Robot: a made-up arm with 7 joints. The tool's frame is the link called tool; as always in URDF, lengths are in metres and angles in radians. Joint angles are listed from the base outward. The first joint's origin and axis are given. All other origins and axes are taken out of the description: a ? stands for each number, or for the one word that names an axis. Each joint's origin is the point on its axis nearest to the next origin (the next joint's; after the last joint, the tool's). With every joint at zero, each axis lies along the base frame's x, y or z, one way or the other. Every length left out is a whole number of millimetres.
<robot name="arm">
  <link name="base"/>
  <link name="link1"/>
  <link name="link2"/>
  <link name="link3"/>
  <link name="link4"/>
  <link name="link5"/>
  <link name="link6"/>
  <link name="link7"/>
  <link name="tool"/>
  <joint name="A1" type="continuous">
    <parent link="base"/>
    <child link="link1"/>
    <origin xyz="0 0.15 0.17"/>
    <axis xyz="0 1 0"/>
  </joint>
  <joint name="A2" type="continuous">
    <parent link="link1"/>
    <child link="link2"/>
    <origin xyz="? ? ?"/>
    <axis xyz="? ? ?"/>
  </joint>
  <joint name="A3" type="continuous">
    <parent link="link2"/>
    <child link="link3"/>
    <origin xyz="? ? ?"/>
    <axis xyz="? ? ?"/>
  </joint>
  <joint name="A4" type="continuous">
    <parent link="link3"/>
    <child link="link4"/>
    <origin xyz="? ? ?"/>
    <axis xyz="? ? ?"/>
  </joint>
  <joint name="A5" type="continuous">
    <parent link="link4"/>
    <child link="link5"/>
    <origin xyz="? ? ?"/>
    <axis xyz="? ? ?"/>
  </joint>
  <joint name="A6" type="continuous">
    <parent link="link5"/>
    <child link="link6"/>
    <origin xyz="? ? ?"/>
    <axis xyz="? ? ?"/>
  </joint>
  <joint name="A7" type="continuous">
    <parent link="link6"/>
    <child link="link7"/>
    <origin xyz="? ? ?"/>
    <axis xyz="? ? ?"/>
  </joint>
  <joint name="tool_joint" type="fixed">
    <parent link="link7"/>
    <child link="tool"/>
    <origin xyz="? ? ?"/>
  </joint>
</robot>
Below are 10 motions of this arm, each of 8 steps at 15 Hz.
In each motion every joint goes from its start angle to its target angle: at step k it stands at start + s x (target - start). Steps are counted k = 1, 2, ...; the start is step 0. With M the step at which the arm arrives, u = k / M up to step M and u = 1 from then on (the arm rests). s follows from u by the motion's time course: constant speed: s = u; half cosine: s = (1 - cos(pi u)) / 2; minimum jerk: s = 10 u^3 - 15 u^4 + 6 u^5.
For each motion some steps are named. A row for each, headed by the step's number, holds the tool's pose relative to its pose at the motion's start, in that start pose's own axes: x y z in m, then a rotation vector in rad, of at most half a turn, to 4 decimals.
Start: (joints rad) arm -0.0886 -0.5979 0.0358 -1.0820 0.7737 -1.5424 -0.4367
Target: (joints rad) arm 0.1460 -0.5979 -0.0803 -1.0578 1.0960 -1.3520 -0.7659
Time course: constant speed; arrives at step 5
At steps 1, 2, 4, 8:
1: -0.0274 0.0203 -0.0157 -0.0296 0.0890 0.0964
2: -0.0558 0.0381 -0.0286 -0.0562 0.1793 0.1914
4: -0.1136 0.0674 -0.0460 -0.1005 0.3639 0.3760
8: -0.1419 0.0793 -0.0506 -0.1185 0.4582 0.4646

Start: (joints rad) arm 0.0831 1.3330 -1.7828 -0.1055 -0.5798 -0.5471 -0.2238
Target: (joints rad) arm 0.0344 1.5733 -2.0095 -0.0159 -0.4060 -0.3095 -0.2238
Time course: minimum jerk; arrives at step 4
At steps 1, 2, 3, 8:
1: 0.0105 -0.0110 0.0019 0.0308 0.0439 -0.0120
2: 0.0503 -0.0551 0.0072 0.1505 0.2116 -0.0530
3: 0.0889 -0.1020 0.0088 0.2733 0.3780 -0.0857
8: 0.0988 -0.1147 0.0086 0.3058 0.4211 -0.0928

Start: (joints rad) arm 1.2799 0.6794 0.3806 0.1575 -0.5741 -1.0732 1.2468
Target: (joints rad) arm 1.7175 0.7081 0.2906 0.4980 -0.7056 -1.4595 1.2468
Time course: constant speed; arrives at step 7
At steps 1, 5, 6, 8:
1: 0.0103 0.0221 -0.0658 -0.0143 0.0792 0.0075
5: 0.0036 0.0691 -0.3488 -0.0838 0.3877 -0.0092
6: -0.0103 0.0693 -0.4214 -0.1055 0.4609 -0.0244
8: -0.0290 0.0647 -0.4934 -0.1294 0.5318 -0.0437

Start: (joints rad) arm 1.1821 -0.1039 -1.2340 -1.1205 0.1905 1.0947 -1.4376
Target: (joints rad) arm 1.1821 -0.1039 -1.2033 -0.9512 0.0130 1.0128 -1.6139
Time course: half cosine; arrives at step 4
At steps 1, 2, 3, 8:
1: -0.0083 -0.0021 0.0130 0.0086 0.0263 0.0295
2: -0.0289 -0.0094 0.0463 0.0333 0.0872 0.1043
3: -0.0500 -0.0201 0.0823 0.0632 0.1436 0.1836
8: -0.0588 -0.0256 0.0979 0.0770 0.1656 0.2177

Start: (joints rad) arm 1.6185 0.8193 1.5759 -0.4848 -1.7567 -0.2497 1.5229
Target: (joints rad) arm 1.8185 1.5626 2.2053 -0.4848 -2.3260 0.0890 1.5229
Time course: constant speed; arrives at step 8
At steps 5, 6, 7, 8:
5: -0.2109 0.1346 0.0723 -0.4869 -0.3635 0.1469
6: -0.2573 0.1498 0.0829 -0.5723 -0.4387 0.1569
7: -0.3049 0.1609 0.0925 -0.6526 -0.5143 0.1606
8: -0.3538 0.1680 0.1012 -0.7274 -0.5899 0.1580

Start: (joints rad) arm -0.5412 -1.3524 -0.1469 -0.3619 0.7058 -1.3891 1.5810
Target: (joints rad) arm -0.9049 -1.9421 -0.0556 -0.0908 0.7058 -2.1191 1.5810
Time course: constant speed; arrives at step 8
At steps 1, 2, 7, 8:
1: 0.0412 0.0023 -0.0311 0.0282 0.0141 -0.0486
2: 0.0803 0.0001 -0.0658 0.0531 0.0265 -0.0958
7: 0.2248 -0.0801 -0.2796 0.1298 0.0723 -0.3084
8: 0.2403 -0.1096 -0.3269 0.1367 0.0796 -0.3460

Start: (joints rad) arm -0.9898 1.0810 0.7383 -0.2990 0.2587 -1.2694 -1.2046
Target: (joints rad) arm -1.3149 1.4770 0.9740 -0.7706 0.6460 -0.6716 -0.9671
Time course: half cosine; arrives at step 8
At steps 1, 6, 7, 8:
1: 0.0028 0.0019 0.0109 -0.0224 0.0248 -0.0150
6: 0.1122 0.1199 0.1359 -0.5359 0.3631 -0.4910
7: 0.1299 0.1395 0.1353 -0.6057 0.3716 -0.5668
8: 0.1361 0.1463 0.1343 -0.6300 0.3723 -0.5935

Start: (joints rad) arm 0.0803 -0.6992 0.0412 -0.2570 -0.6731 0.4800 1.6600
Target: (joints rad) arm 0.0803 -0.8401 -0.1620 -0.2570 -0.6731 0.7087 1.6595
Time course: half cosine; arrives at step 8
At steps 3, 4, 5, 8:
3: 0.0143 -0.0104 -0.0255 -0.0360 0.0121 0.0658
4: 0.0232 -0.0168 -0.0415 -0.0568 0.0167 0.1066
5: 0.0320 -0.0231 -0.0576 -0.0766 0.0190 0.1474
8: 0.0462 -0.0329 -0.0840 -0.1061 0.0181 0.2126

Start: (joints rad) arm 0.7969 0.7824 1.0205 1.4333 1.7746 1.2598 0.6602
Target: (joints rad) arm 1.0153 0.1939 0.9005 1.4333 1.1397 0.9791 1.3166
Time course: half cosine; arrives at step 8
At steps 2, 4, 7, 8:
2: 0.0112 0.0076 -0.0195 -0.0504 -0.1608 -0.1304
4: 0.0240 0.0213 -0.0280 -0.1463 -0.5480 -0.4341
7: -0.0165 0.0603 0.0135 -0.2383 -1.0496 -0.7750
8: -0.0228 0.0660 0.0179 -0.2452 -1.0905 -0.7988

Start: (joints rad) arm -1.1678 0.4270 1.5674 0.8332 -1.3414 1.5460 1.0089
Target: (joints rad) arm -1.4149 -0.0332 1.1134 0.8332 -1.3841 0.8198 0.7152
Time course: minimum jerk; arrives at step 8
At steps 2, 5, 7, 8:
2: 0.0222 -0.0104 0.0164 0.0209 -0.0671 0.0767
5: 0.1242 -0.0488 0.1095 0.1341 -0.4820 0.5911
7: 0.1505 -0.0581 0.1414 0.1735 -0.6564 0.8314
8: 0.1518 -0.0587 0.1431 0.1758 -0.6671 0.8468

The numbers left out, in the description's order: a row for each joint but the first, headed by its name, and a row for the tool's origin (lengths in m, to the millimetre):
A2: xyz 0.07 0 0.04, axis -1 0 0
A3: xyz 0 -0.19 0.23, axis 0 0 -1
A4: xyz 0.02 0.11 0, axis 0 1 0
A5: xyz 0.07 0 0.44, axis 0 0 -1
A6: xyz -0.12 -0.08 0, axis 0 1 0
A7: xyz -0.06 0 -0.1, axis 0 0 -1
tool: xyz 0.06 0.23 0

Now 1 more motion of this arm.
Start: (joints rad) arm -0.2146 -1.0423 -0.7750 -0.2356 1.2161 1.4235 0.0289
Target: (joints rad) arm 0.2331 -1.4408 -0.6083 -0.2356 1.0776 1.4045 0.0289
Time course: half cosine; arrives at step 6
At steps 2, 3, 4, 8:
2: -0.0003 -0.0206 0.0711 0.1329 0.0551 0.0350
3: 0.0041 -0.0515 0.1331 0.2699 0.1012 0.0703
4: 0.0119 -0.0910 0.1842 0.4104 0.1382 0.1059
8: 0.0220 -0.1370 0.2228 0.5538 0.1660 0.1416

